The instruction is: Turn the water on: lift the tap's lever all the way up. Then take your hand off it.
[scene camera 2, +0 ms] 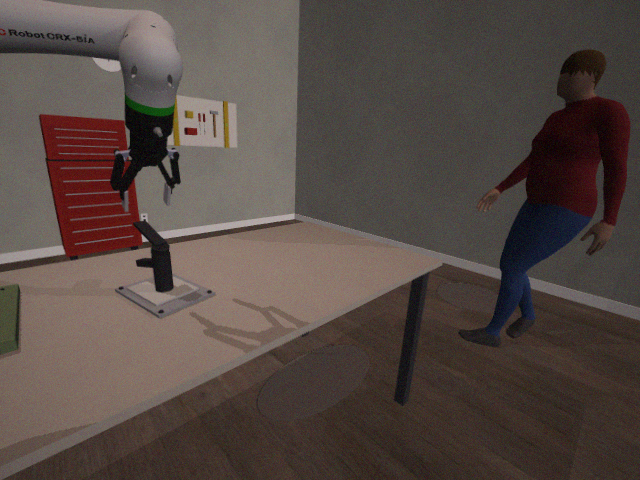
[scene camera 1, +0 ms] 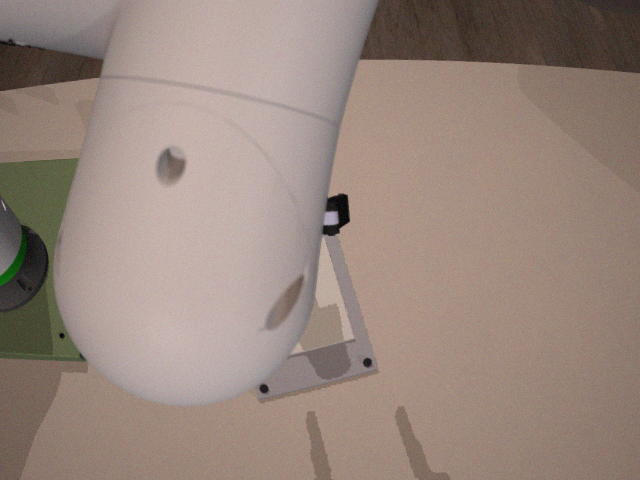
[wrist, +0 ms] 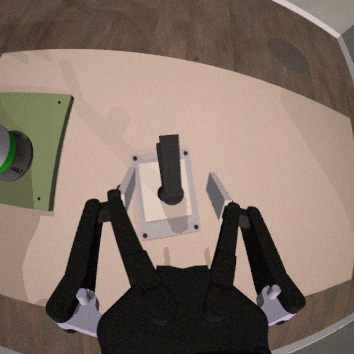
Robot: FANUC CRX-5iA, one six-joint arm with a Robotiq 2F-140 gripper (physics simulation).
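Observation:
The tap's black column stands upright on a grey plate with a pale inner panel. Its black lever slopes up from the column top, with its free end raised. A short spout sticks out below the lever. My gripper is open and empty, pointing down. Its fingertips are above the lever and apart from it, one to each side in the wrist view. In scene camera 1, the arm hides the tap's column and lever and most of the gripper.
A green board bearing a robot base lies left of the plate on the table. A person in a red top stands beyond the table at the right. A red tool cabinet stands behind.

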